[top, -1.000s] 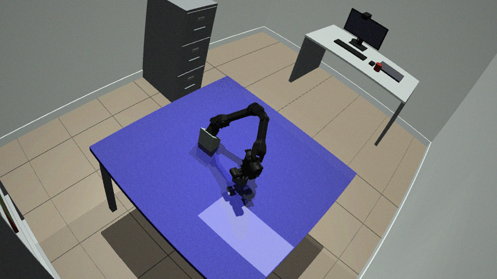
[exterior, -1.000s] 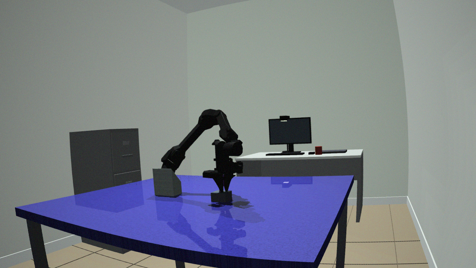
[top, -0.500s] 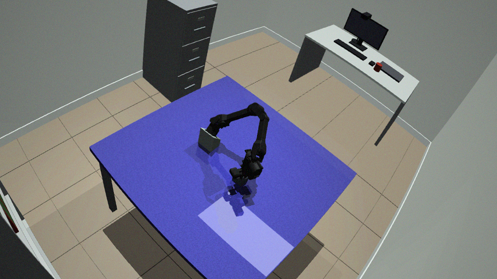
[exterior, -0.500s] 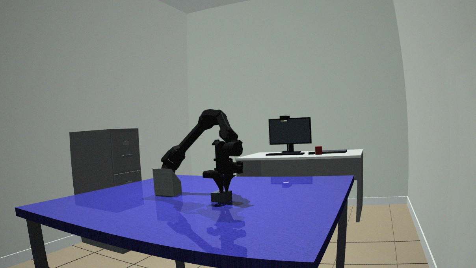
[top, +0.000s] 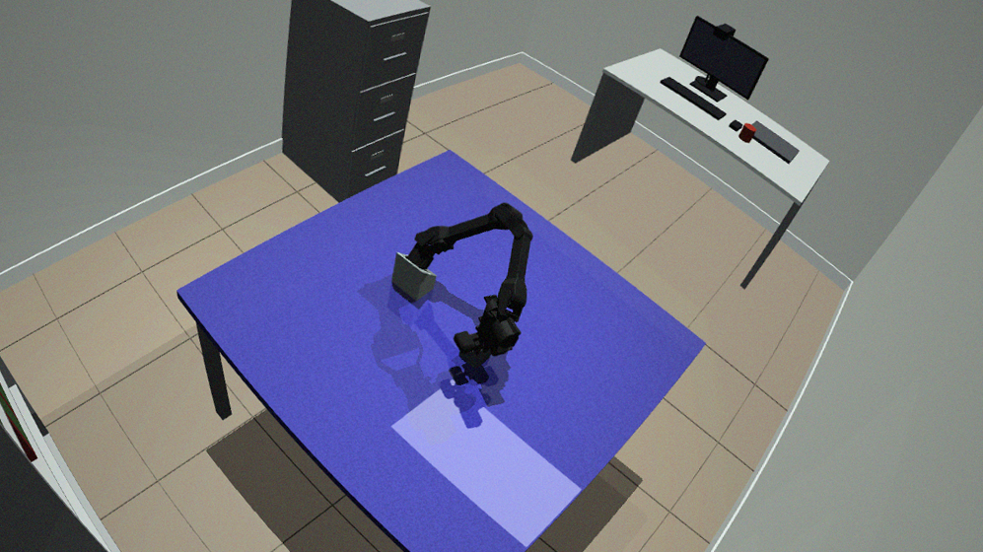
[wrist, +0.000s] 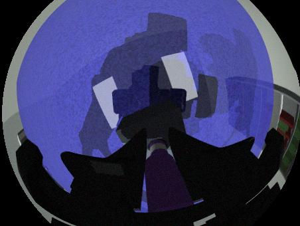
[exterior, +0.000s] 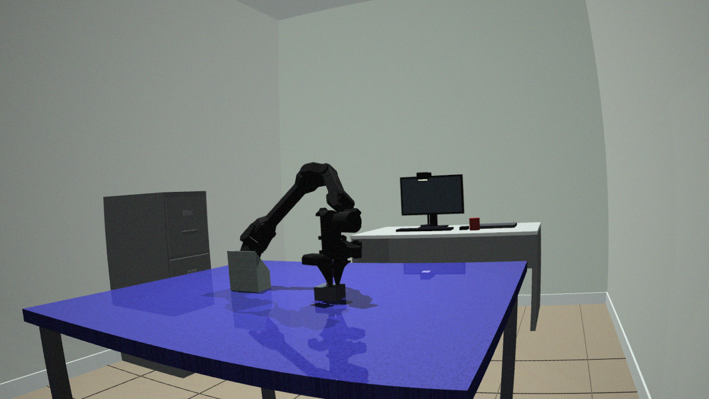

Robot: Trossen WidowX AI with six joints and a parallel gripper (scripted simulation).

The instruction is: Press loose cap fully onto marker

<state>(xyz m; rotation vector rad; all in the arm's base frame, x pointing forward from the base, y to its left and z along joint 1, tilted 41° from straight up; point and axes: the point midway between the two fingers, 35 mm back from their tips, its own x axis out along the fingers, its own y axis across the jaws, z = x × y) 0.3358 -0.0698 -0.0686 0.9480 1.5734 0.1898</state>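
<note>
Now: the magenta marker cap 5 cm above my gripper tip, 2 cm behind it and 1 cm to the left of it. Also, from my gripper tip: dark grey holder block (2 cm below, 2 cm behind, 1 cm to the left).
</note>
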